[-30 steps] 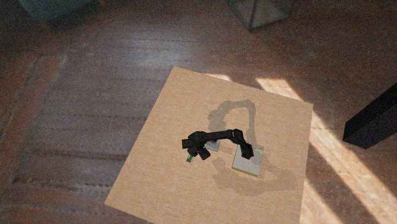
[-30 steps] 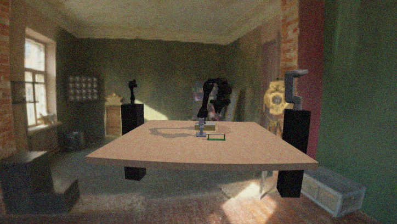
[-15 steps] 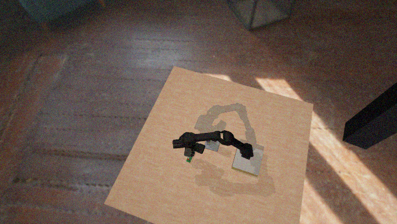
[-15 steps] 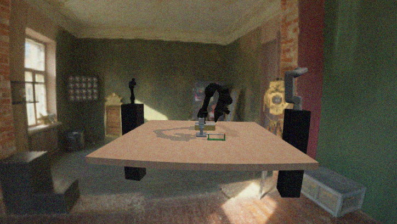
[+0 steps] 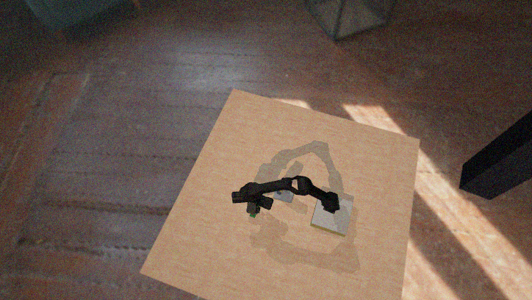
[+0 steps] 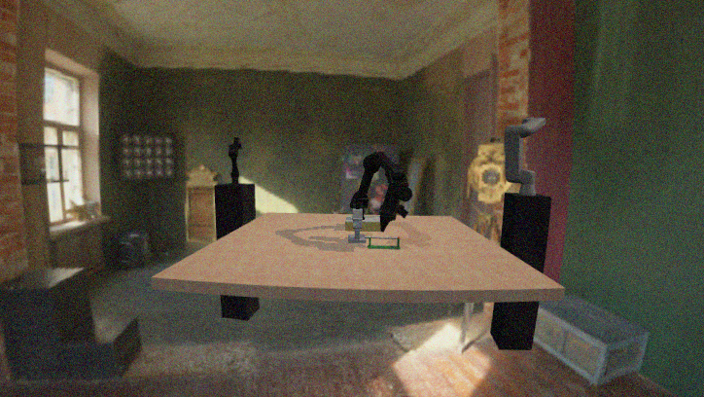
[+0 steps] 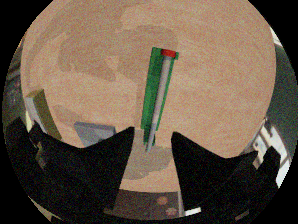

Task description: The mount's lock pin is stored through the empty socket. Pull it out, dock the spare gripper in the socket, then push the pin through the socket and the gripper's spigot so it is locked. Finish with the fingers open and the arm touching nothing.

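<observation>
My gripper tip is now 10 mm to the right of the green pin cradle and 50 mm above it. The rest, counted from my gripper tip: spare gripper (100 mm behind, 120 mm to the right, 50 mm above); grey mount socket (100 mm behind, 120 mm to the right, 20 mm below).
</observation>
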